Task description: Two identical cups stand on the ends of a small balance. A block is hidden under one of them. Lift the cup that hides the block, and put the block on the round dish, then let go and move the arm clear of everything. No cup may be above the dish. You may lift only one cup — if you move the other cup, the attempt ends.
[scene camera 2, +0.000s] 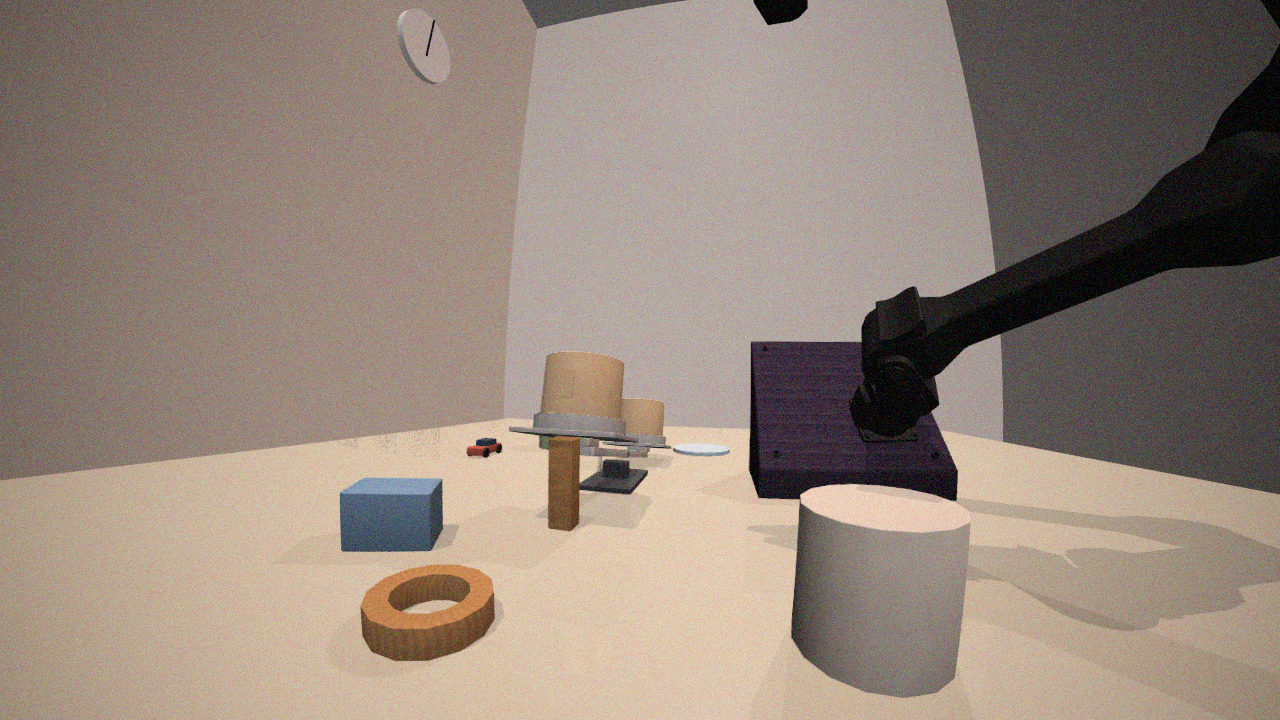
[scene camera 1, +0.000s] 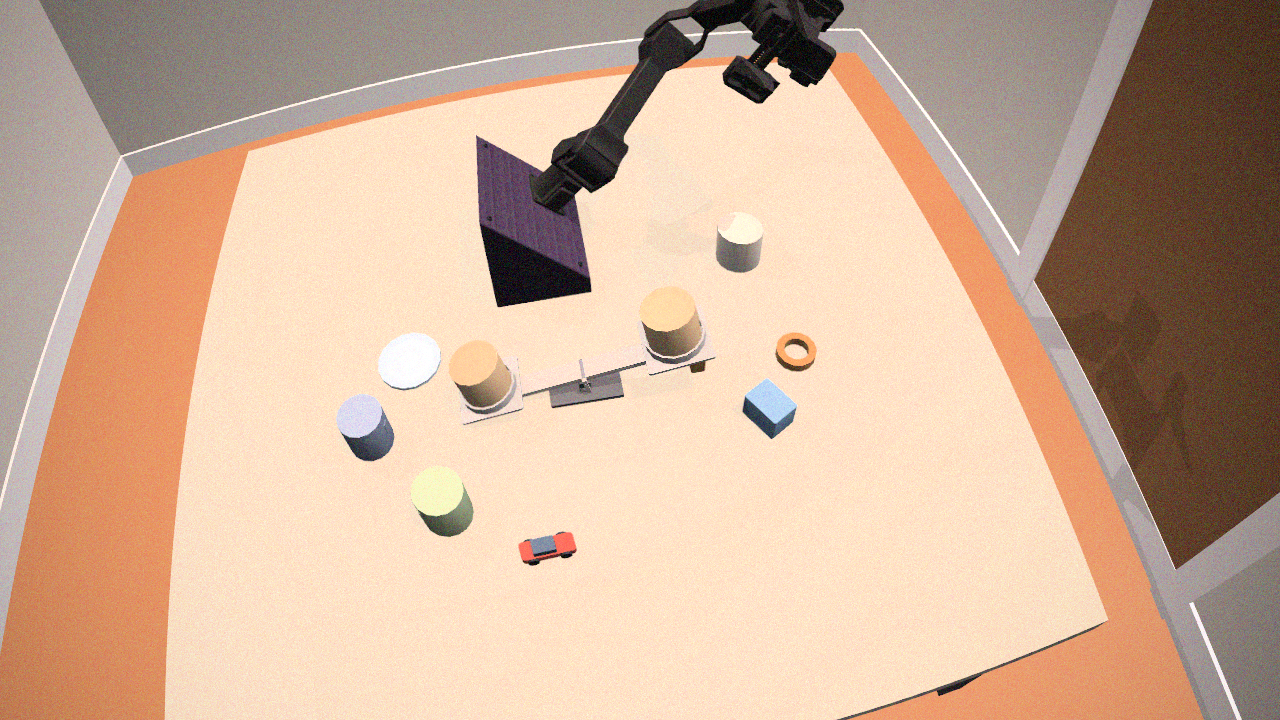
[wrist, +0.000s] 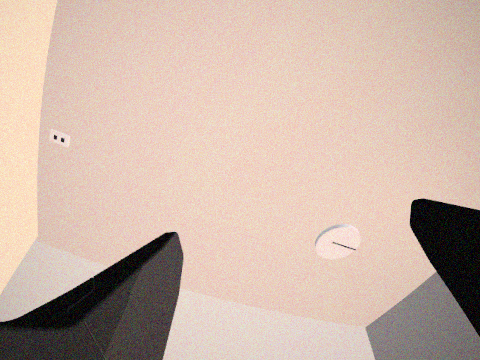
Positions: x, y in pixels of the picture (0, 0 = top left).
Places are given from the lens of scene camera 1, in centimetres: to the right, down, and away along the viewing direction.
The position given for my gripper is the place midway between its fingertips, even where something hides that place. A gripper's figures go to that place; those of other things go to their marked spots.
my gripper (scene camera 1: 790, 66): 17, -33, 84
tan cup (scene camera 1: 669, 315): 4, -6, 102
tan cup (scene camera 1: 476, 368): -21, 1, 103
lavender cylinder (scene camera 1: 361, 420): -37, 8, 101
